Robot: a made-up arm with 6 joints.
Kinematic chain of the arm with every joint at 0, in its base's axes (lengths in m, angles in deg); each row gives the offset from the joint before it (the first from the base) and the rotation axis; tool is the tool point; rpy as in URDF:
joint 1: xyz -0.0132 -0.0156 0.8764 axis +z
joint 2: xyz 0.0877 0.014 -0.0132 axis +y
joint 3: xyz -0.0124 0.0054 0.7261 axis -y
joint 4: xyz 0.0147 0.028 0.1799 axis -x
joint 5: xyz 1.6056 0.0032 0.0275 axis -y
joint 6: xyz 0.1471 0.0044 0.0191 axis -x
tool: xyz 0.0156 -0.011 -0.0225 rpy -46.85 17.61 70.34
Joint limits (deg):
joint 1: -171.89..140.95
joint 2: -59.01..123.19
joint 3: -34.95..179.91
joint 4: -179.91..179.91
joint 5: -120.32..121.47
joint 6: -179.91..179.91
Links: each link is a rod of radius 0.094 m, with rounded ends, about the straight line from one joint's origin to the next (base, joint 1, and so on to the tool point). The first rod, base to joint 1, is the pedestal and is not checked.
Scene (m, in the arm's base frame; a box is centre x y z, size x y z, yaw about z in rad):
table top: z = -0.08
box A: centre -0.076 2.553 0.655 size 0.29 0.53 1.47 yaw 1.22
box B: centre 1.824 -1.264 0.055 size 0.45 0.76 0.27 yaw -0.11
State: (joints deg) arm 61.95 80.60 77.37 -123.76 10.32 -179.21
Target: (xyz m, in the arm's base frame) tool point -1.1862 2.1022 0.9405
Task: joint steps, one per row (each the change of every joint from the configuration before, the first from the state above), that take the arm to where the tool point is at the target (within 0.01 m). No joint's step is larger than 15 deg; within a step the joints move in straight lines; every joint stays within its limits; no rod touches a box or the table.
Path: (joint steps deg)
1: 3.08 -11.00 6.35 -8.34 -0.06 -0.23
2: 3.07 -11.00 6.35 -8.34 -0.05 -0.24
3: 3.08 -10.99 6.36 -8.35 -0.06 -0.23
4: 12.34 2.46 -13.32 5.00 3.29 0.00
5: 12.34 2.47 -13.31 5.00 3.28 0.00
6: 12.34 2.46 -13.32 5.00 3.29 0.00
7: 12.33 2.47 -13.31 5.00 3.28 0.00

